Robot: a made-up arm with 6 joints. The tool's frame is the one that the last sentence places.
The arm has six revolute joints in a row. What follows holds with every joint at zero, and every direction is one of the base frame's. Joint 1 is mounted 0.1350 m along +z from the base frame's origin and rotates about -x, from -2.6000 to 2.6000 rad. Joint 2 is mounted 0.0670 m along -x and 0.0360 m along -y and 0.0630 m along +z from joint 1 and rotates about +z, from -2.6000 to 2.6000 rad. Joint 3 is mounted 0.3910 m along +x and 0.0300 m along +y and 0.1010 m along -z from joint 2 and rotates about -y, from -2.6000 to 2.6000 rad. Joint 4 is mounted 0.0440 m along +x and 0.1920 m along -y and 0.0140 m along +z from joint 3 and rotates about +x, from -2.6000 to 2.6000 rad. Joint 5 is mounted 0.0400 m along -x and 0.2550 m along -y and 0.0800 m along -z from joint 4 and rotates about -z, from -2.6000 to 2.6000 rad. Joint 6 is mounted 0.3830 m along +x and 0.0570 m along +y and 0.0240 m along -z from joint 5 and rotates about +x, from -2.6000 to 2.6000 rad. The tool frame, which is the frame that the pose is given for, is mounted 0.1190 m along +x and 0.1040 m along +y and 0.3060 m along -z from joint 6; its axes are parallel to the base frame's.
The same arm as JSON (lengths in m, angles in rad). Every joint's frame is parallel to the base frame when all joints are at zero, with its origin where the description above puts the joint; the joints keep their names.
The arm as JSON. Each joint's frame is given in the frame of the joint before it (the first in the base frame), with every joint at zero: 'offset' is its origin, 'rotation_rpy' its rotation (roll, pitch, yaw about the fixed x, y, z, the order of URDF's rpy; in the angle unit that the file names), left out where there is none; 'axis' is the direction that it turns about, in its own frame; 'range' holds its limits. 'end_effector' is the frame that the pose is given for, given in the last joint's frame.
{"length_unit": "m", "angle_unit": "rad", "chain": [
  {"id": "joint 1", "offset": [0.0, 0.0, 0.135], "axis": [-1.0, 0.0, 0.0], "range": [-2.6, 2.6]},
  {"id": "joint 2", "offset": [-0.067, -0.036, 0.063], "axis": [0.0, 0.0, 1.0], "range": [-2.6, 2.6]},
  {"id": "joint 3", "offset": [0.391, 0.03, -0.101], "axis": [0.0, -1.0, 0.0], "range": [-2.6, 2.6]},
  {"id": "joint 4", "offset": [0.044, -0.192, 0.014], "axis": [1.0, 0.0, 0.0], "range": [-2.6, 2.6]},
  {"id": "joint 5", "offset": [-0.04, -0.255, -0.08], "axis": [0.0, 0.0, -1.0], "range": [-2.6, 2.6]},
  {"id": "joint 6", "offset": [0.383, 0.057, -0.024], "axis": [1.0, 0.0, 0.0], "range": [-2.6, 2.6]}
], "end_effector": {"offset": [0.119, 0.104, -0.306]}}

